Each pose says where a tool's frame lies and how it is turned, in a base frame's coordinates. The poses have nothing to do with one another.
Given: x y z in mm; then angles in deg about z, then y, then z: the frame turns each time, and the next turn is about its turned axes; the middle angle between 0 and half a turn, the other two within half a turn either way.
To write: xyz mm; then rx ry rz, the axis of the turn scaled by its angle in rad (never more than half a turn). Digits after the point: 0 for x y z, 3 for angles.
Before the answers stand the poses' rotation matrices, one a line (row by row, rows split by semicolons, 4 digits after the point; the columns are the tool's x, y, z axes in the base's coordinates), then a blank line. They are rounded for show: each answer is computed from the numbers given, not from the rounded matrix.
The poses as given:
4, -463, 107, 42.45, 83.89, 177.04
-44, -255, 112, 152.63, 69.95, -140.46
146, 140, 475, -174.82, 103.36, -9.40
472, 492, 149, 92.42, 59.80, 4.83
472, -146, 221, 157.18, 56.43, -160.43
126, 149, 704, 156.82, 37.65, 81.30
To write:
-0.1133 0.6700 0.7337; -0.0336 -0.7406 0.6711; 0.9930 0.0513 0.1064
0.5275 0.1607 -0.8342; 0.4438 0.7852 0.4319; 0.7244 -0.5980 0.3428
0.2123 0.1267 -0.9690; 0.1832 -0.9791 -0.0878; -0.9599 -0.1589 -0.2311
-0.1053 -0.9938 -0.0365; 0.4972 -0.0844 0.8635; -0.8612 0.0728 0.5030
0.6101 0.1947 -0.7680; 0.1067 0.9403 0.3232; 0.7851 -0.2791 0.5530
-0.4992 0.6599 -0.5615; -0.8616 -0.4471 0.2404; -0.0924 0.6038 0.7918

4, -463, 107, -1.678, -0.702, -1.905
-44, -255, 112, -0.674, -1.020, 0.185
146, 140, 475, -2.410, -0.308, 1.919
472, 492, 149, -0.809, 0.844, 1.525
472, -146, 221, -0.356, -0.918, -0.052
126, 149, 704, 0.486, -0.628, -2.037

